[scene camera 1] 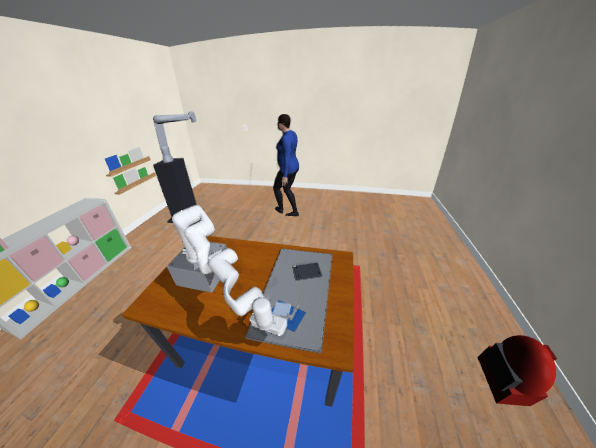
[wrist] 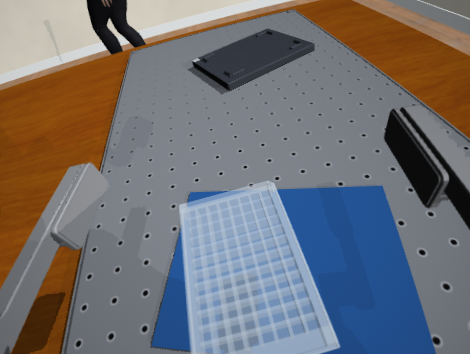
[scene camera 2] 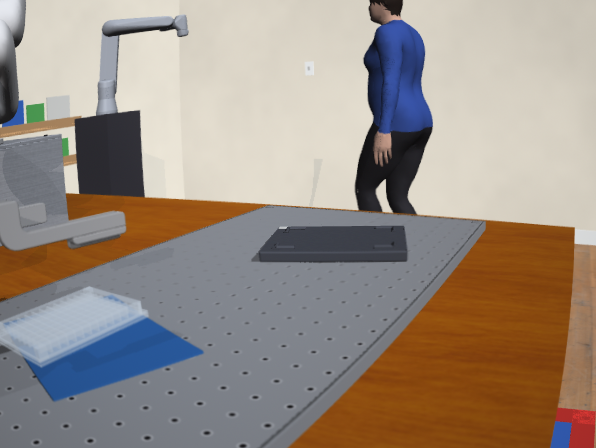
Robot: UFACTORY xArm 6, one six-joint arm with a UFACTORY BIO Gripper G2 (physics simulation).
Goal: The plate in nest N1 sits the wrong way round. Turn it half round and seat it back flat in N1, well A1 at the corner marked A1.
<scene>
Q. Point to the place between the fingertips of my gripper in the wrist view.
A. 231, 148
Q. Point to a blue sheet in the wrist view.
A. At 348, 236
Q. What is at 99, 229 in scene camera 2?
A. My gripper.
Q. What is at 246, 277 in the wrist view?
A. A clear well plate.
</scene>
